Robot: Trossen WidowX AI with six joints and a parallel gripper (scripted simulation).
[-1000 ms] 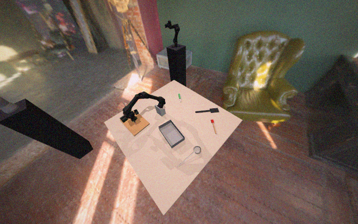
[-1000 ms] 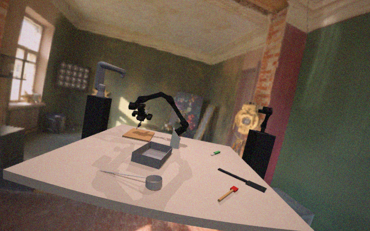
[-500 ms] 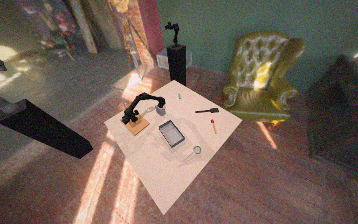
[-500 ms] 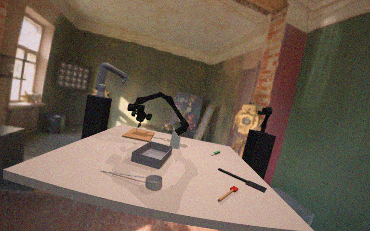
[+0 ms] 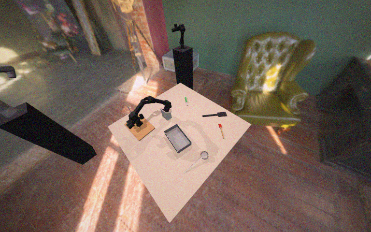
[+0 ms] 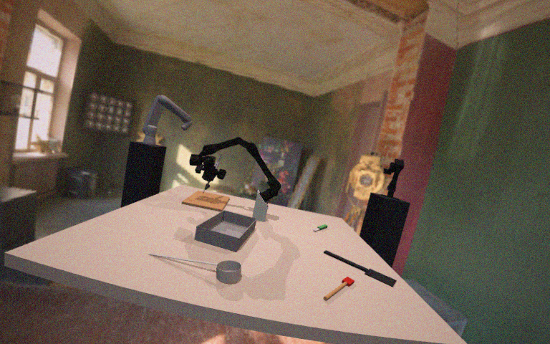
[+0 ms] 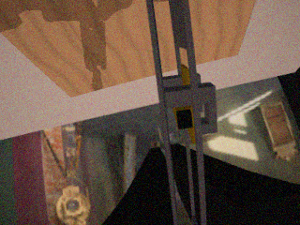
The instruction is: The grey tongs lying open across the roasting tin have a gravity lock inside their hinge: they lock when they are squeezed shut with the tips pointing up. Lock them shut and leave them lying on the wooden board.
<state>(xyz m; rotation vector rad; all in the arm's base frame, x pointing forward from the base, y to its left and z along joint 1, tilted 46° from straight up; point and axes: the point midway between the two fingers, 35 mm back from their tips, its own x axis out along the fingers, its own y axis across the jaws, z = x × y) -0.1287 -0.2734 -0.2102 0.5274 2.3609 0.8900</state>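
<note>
Right now the flat tong arm is 60 mm above my gripper tip. From my gripper tip the other things lie so: black spatula 790 mm to the left, 630 mm ahead, 150 mm below; wooden board 150 mm below; grey roasting tin 500 mm ahead, 200 mm to the left, 120 mm below.
</note>
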